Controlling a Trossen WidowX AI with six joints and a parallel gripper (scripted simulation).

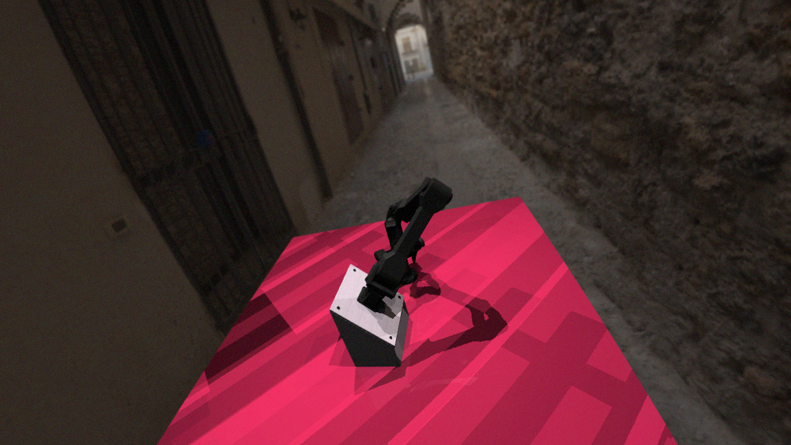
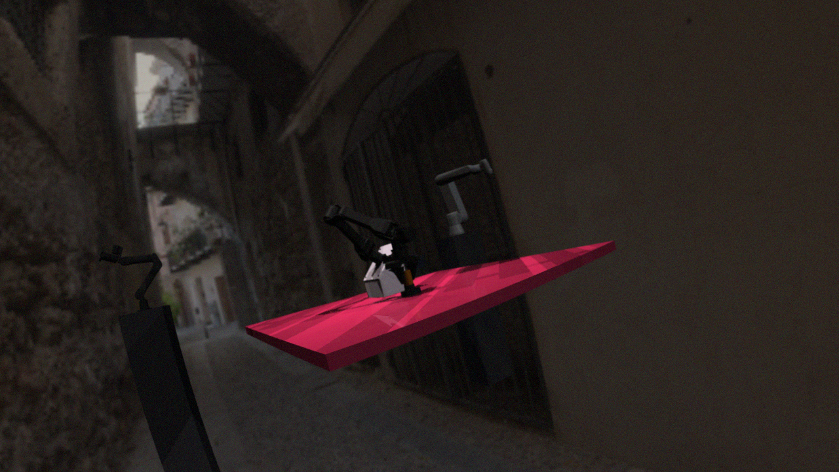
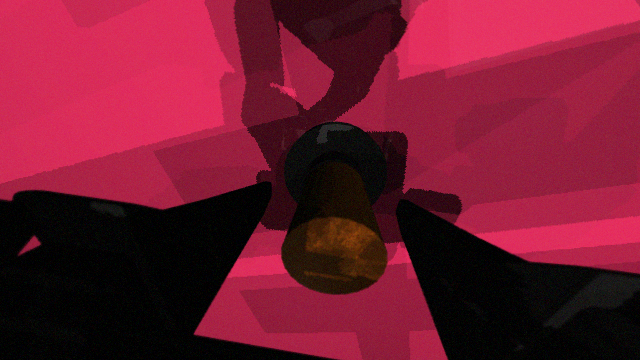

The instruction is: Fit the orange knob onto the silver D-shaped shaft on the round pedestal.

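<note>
The dark round pedestal is 2 cm below my gripper tip. The rest, counted from my gripper tip: orange knob 3 cm above.
</note>
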